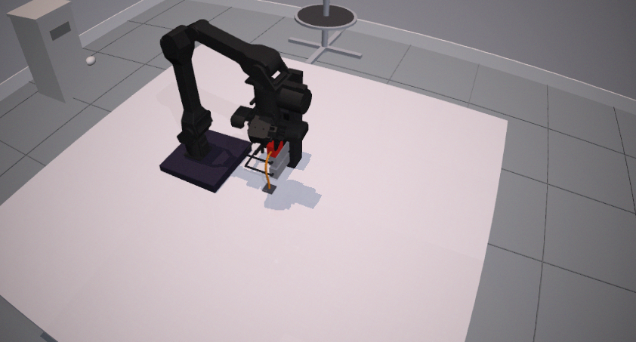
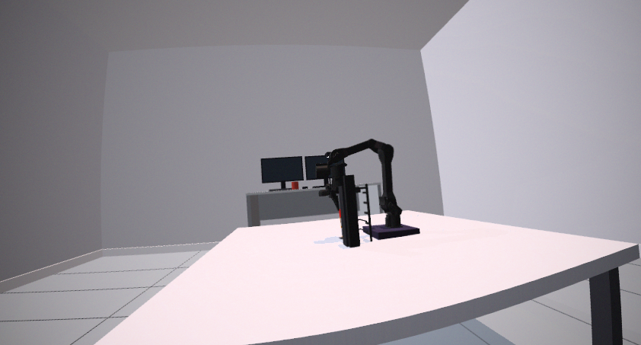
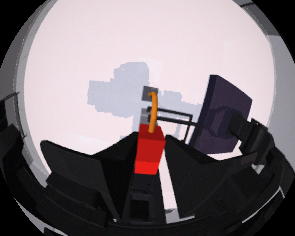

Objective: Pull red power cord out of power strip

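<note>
The red plug lies 40 mm to the left of my gripper tip. From my gripper tip the other things lie so: grey foot: 130 mm below, 20 mm to the right.
</note>
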